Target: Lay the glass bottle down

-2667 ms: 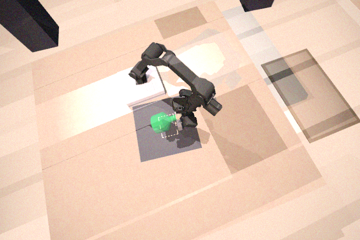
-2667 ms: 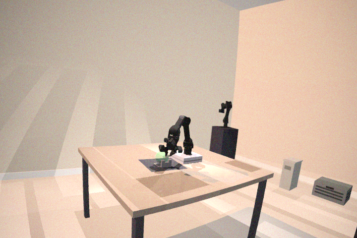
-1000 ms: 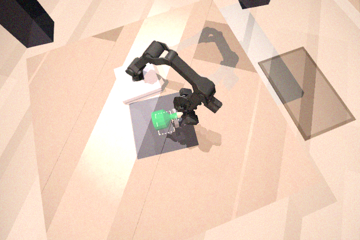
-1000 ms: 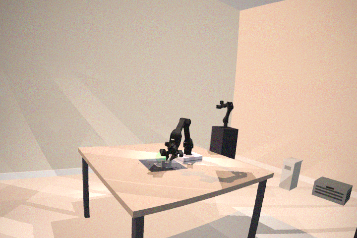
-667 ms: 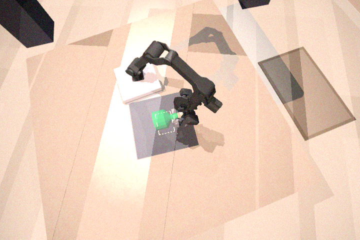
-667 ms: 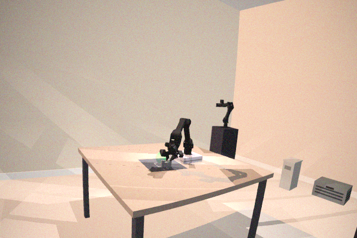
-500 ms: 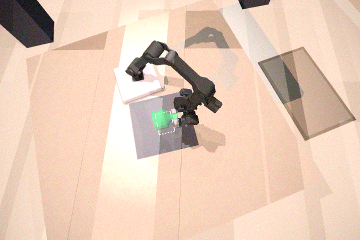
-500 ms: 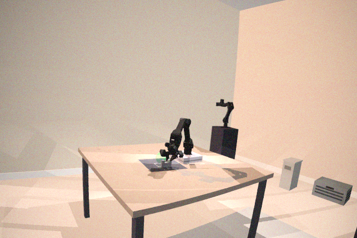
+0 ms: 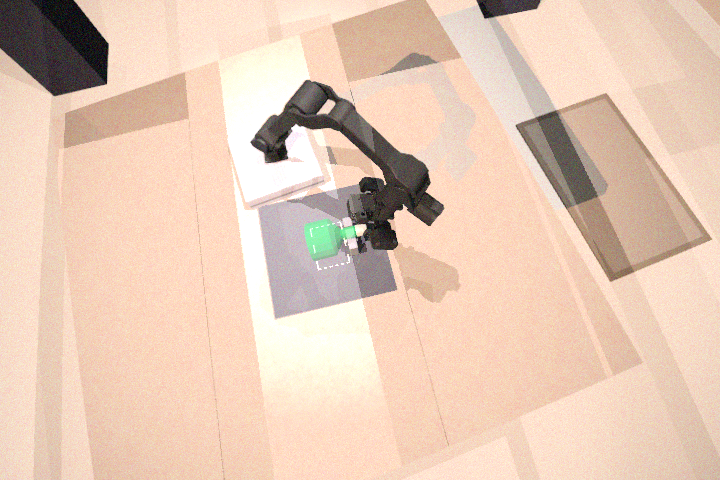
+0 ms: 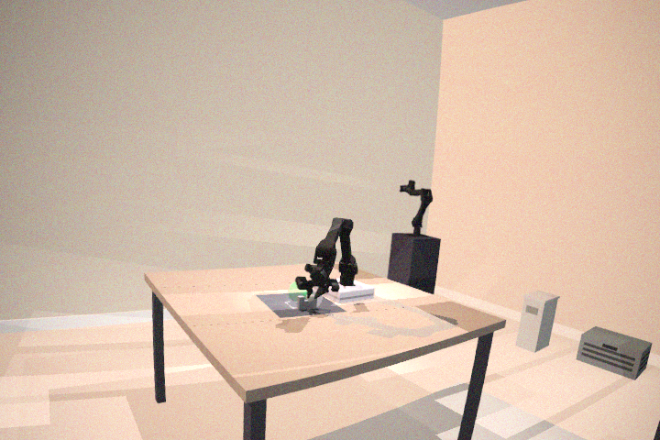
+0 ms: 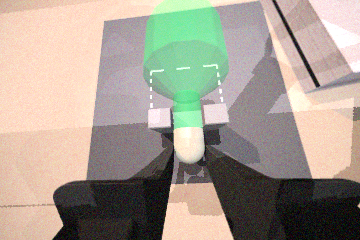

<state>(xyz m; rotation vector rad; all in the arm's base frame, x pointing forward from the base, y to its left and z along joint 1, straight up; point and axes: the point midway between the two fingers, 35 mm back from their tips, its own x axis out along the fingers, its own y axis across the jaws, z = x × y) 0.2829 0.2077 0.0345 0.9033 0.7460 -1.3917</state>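
Now: gripper tip 50 mm to the left of the glass bottle. Round my gripper tip: grey mat (110 mm to the right, 60 mm below).
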